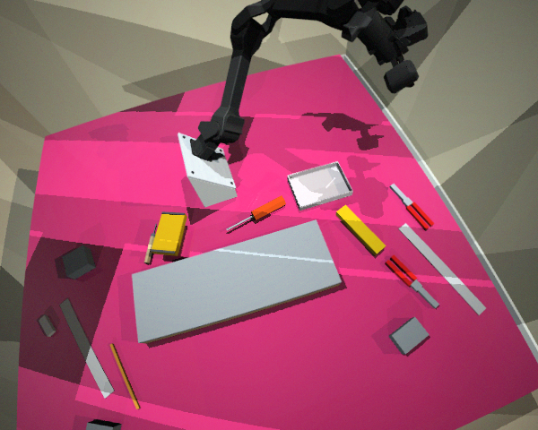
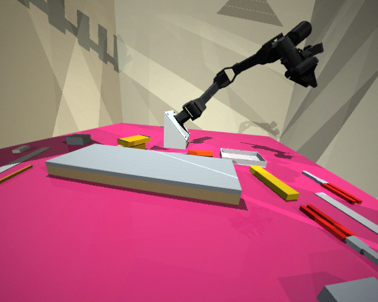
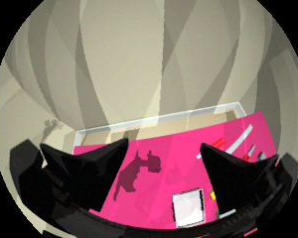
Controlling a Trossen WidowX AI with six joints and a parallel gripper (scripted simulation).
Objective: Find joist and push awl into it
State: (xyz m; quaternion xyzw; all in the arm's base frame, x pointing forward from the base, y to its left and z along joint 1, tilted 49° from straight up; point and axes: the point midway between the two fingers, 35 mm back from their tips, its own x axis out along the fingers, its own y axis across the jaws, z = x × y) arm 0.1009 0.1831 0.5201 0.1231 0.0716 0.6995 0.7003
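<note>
The yellow stud finder lies 90 mm ahead of my gripper tip, 670 mm to the right of it and 290 mm below it. From my gripper tip the other things lie so: grey tray (70 mm ahead, 230 mm to the right, 290 mm below); awl (90 mm ahead, 750 mm to the right, 300 mm below); yellow bar (240 mm ahead, 170 mm to the right, 300 mm below).
</note>
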